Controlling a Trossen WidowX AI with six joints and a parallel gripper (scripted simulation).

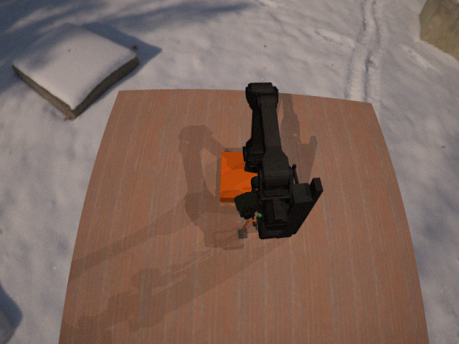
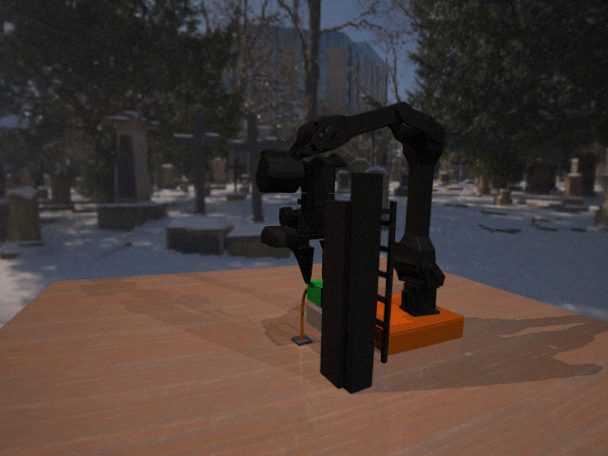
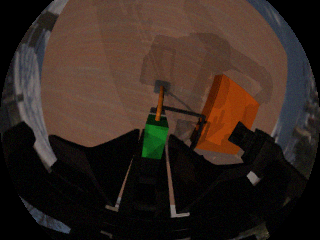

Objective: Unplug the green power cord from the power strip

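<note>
Right now my gripper tip is 1 cm past the green plug, 3 cm to the right of it and 1 cm above it. Also, from my gripper tip: black pillar: 3 cm behind, 12 cm to the left, 3 cm above; then grey end piece: 1 cm ahead, 5 cm to the right, 13 cm below.
</note>
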